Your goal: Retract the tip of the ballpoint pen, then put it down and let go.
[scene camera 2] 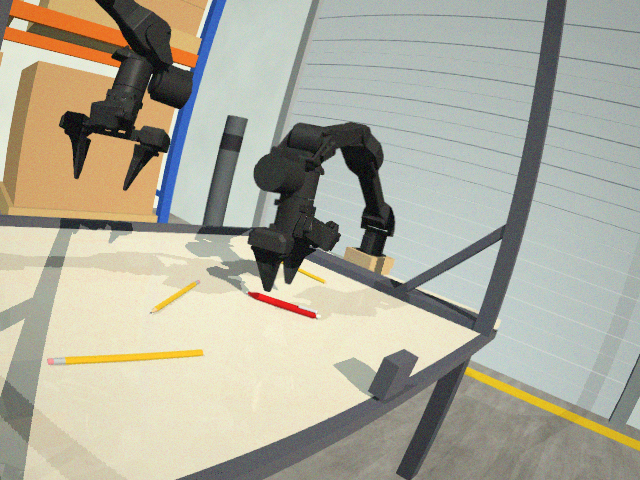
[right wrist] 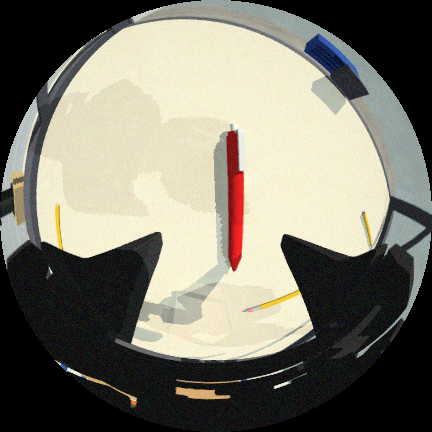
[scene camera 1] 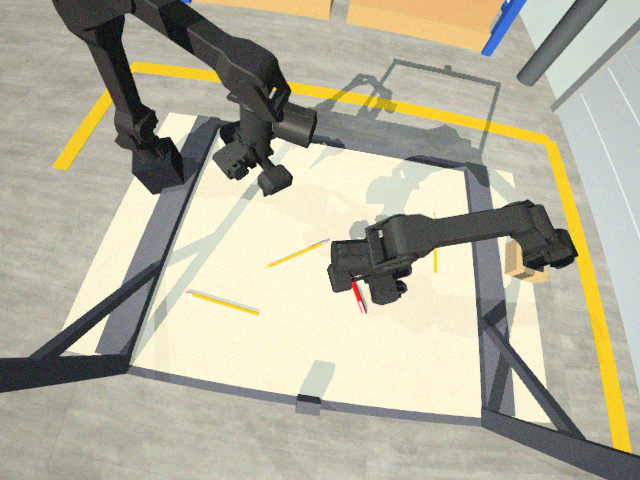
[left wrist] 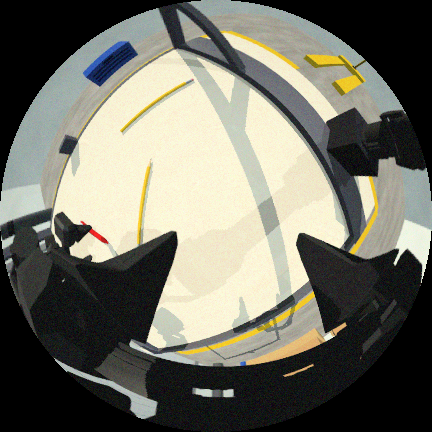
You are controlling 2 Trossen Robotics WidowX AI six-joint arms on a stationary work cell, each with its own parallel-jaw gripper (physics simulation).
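Frame: origin at the left arm's base, x back, y right, z up, level; metres.
Seen in the pictures: left gripper, fingertip midpoint: (scene camera 2: 99,184) (scene camera 1: 254,182) (left wrist: 240,238); right gripper, fingertip midpoint: (scene camera 2: 277,287) (right wrist: 224,240) (scene camera 1: 360,280) (left wrist: 90,241); left arm's base, link origin: (scene camera 1: 151,153) (left wrist: 368,140); right arm's base, link origin: (scene camera 2: 371,252) (scene camera 1: 532,258).
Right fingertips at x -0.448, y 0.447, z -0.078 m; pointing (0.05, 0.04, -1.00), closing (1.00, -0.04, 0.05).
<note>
Offsets run from my right fingertips to a thing's top centre.
The red ballpoint pen {dy +0.018, dx +0.013, dz -0.013 m} (scene camera 1: 357,295) (scene camera 2: 284,305) (left wrist: 97,234) (right wrist: 235,200) lies flat on the pale table top. It has a white clip and a small pale button at one end and a red cone at the other; no point shows out of the cone in the right wrist view. My right gripper (scene camera 2: 278,285) (right wrist: 224,240) is open and empty, pointing down low above the table near the cone end. In the right wrist view the cone end shows between its fingers. My left gripper (scene camera 1: 253,170) (scene camera 2: 101,183) (left wrist: 240,238) is open and empty, high over the table, far from the pen.
One yellow pencil {dy -0.116, dx +0.136, dz -0.020 m} (scene camera 1: 297,253) (scene camera 2: 174,297) (right wrist: 275,301) lies left of the pen, another {dy -0.040, dx +0.345, dz -0.022 m} (scene camera 1: 224,303) (scene camera 2: 126,357) farther left, and a third {dy -0.054, dx -0.260, dz -0.022 m} (scene camera 1: 435,260) (scene camera 2: 312,275) beyond the right arm. A dark block {dy +0.227, dx +0.199, dz +0.028 m} (scene camera 1: 308,404) (scene camera 2: 392,374) stands at the table's front edge.
</note>
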